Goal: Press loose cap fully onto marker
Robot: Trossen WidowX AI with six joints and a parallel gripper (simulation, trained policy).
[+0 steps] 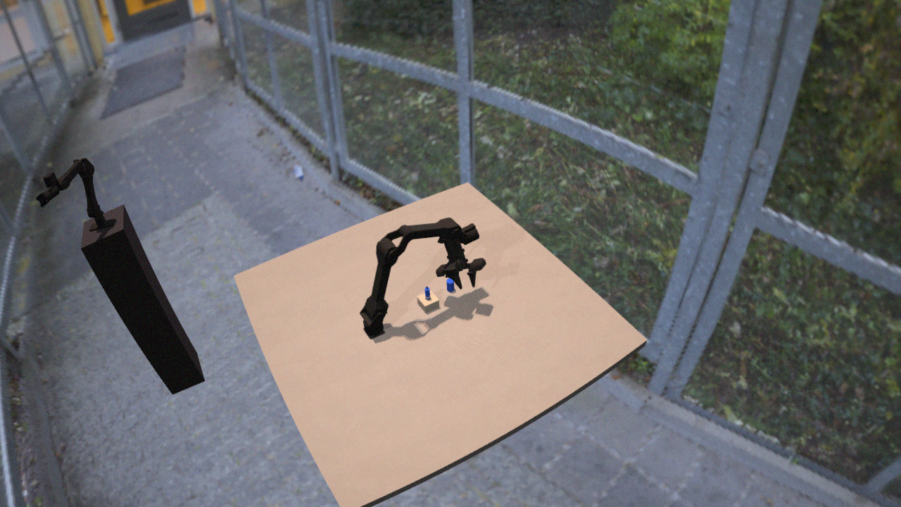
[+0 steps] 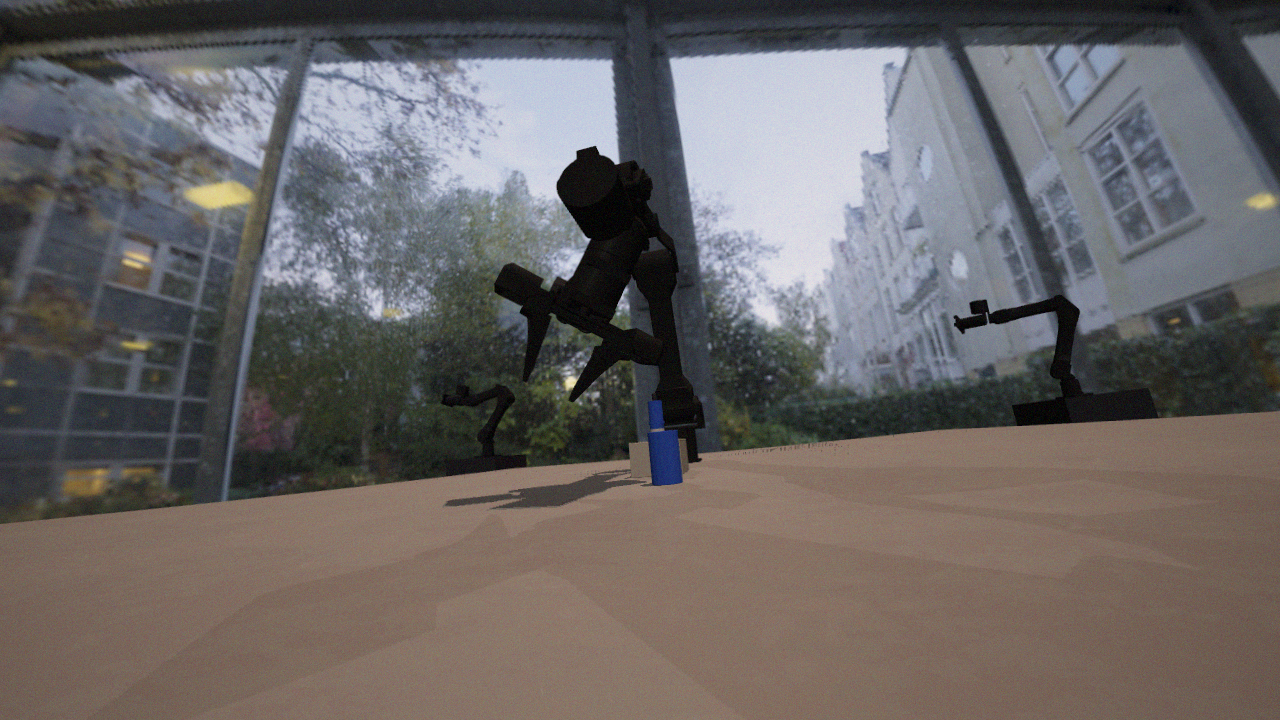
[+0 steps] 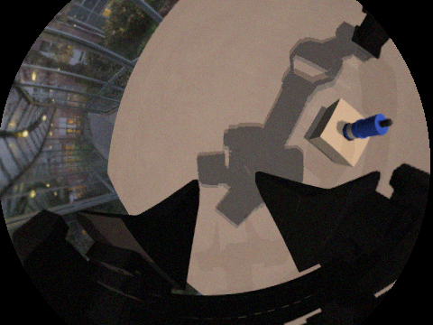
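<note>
The blue cap is 1 cm behind my gripper tip, 12 cm to the left of it and 8 cm below it. Round my gripper tip: holder block 12 cm behind, 9 cm to the left, 8 cm below.
</note>
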